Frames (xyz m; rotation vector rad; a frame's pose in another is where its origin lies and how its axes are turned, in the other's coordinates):
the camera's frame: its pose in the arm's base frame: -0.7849 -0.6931 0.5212 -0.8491 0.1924 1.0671
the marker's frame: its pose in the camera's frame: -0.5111 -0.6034 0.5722 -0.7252 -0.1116 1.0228
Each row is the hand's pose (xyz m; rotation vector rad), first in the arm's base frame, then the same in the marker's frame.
Working: the arm's base frame: its pose in the marker's frame: 1.3382 -0.7233 -0.9835 1.3822 -0.1405 -2.2149

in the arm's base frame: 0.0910 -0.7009 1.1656 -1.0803 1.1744 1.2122
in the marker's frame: 0.0407 -0.3758 -0.7509 1.1394 0.4523 -0.1693
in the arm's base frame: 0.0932 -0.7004 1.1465 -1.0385 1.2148 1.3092
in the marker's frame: 0.0566 -0.3738 -0.7615 1.1346 0.3831 -0.0890
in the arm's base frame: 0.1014 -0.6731 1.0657 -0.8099 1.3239 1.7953
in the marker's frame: 0.1337 -0.3866 -0.7968 1.0402 0.0337 0.2596
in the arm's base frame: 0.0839 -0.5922 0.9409 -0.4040 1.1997 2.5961
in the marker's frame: 0.2774 -0.4251 -0.8134 0.6711 -0.5065 0.6983
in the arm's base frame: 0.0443 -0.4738 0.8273 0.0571 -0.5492 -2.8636
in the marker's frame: 0.4331 -0.4873 -0.7937 0.0862 -0.9210 0.9490
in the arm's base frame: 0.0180 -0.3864 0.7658 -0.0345 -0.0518 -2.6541
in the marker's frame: 0.5278 -0.5386 -0.7709 -0.3410 -1.0767 1.0150
